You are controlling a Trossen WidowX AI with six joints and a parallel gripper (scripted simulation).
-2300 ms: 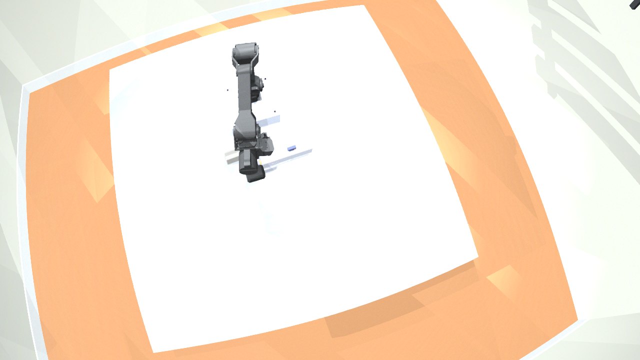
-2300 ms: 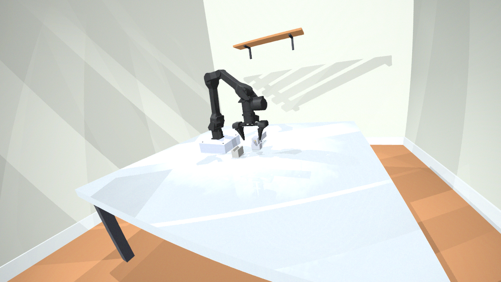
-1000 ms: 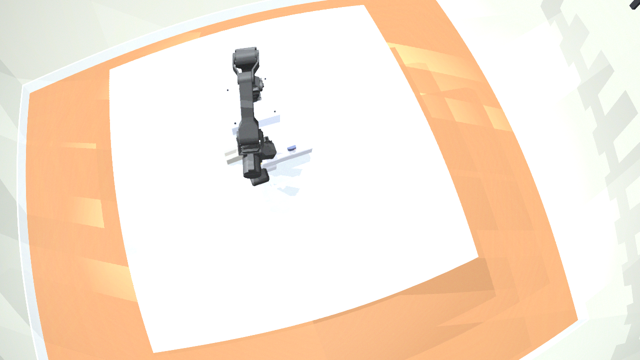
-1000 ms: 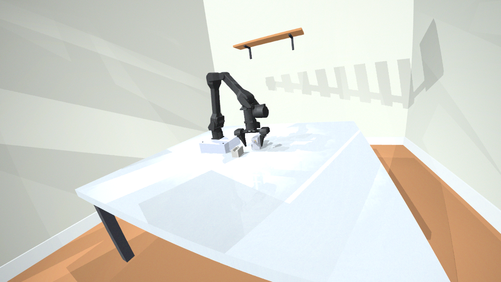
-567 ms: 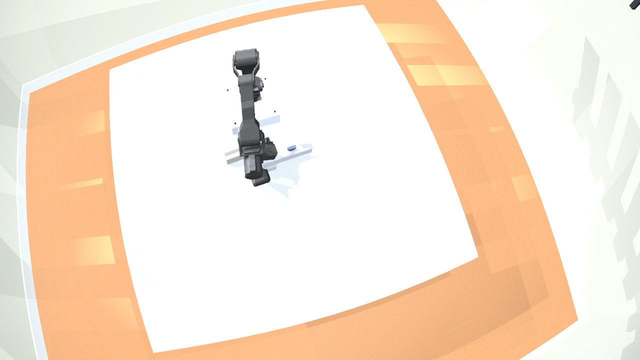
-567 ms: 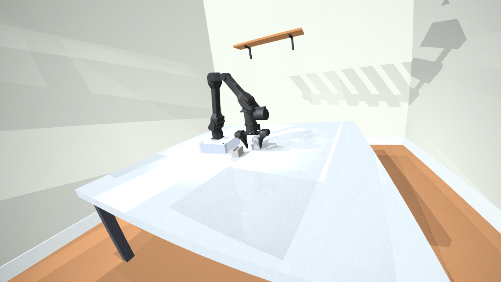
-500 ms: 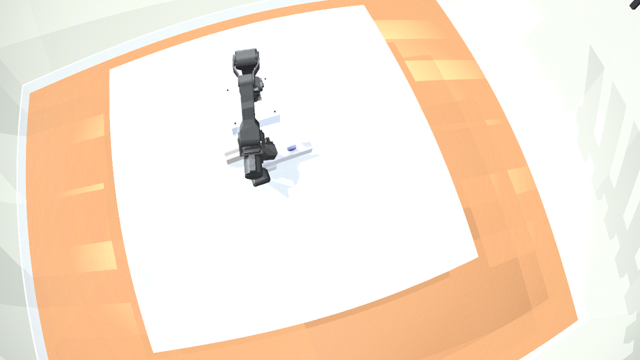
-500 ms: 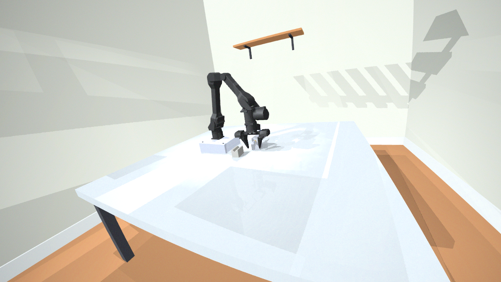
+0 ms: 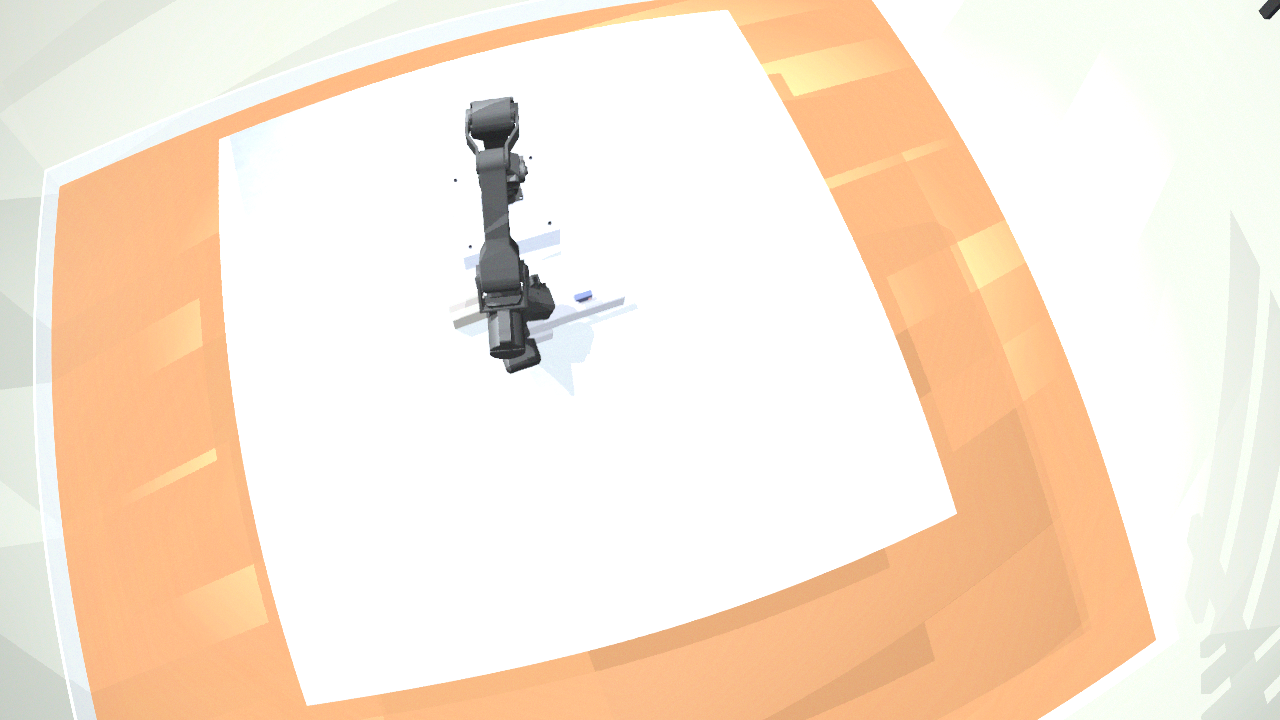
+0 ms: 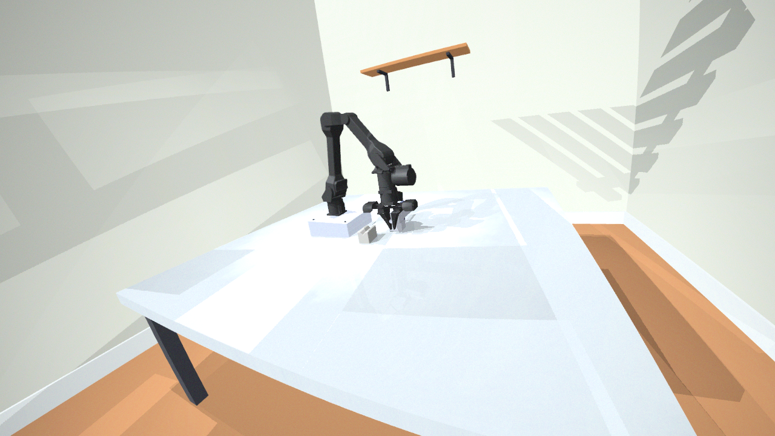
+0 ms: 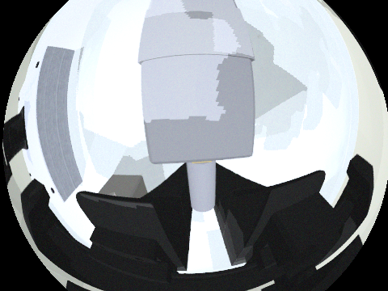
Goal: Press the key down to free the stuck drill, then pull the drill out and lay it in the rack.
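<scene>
The yellow drill is 1 cm behind my gripper tip, 5 cm to the left of it and 3 cm above it. Round my gripper tip: blue key (1 cm behind, 14 cm to the left, 3 cm above); then grey rack (7 cm behind, 6 cm to the right); then pale holder block (1 cm behind, 11 cm to the left, 2 cm above).
</scene>
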